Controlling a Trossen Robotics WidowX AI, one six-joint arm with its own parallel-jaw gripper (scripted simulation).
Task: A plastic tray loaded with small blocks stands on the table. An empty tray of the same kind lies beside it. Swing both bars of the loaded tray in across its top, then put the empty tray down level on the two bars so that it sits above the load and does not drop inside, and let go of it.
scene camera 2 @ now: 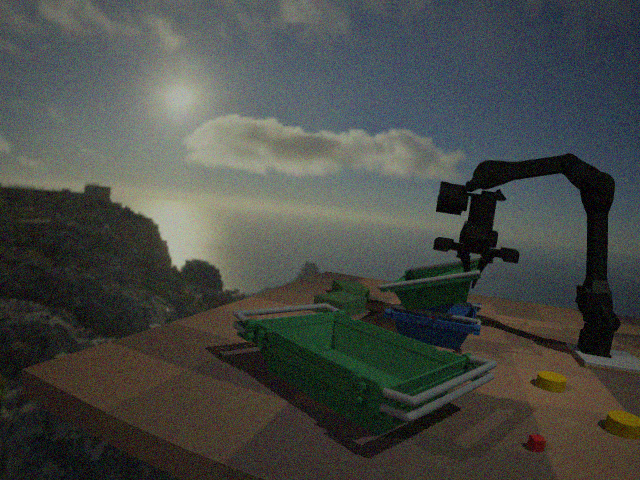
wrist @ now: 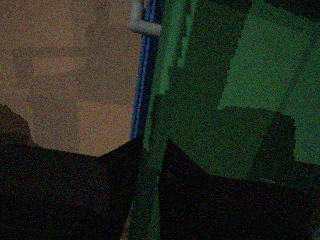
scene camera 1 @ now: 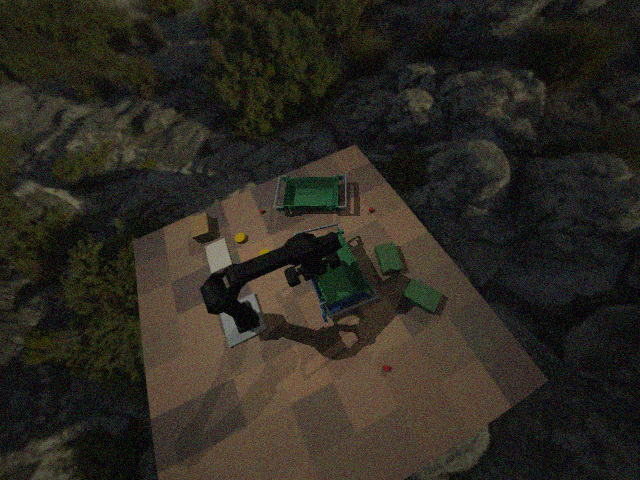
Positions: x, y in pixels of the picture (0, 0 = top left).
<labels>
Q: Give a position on a green tray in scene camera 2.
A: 443, 284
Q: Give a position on a green tray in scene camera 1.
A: At 346, 281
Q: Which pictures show my gripper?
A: Scene camera 2, the wrist view and scene camera 1: all of them.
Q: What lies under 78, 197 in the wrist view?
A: My gripper.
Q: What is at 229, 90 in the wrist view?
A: A green tray.
</labels>
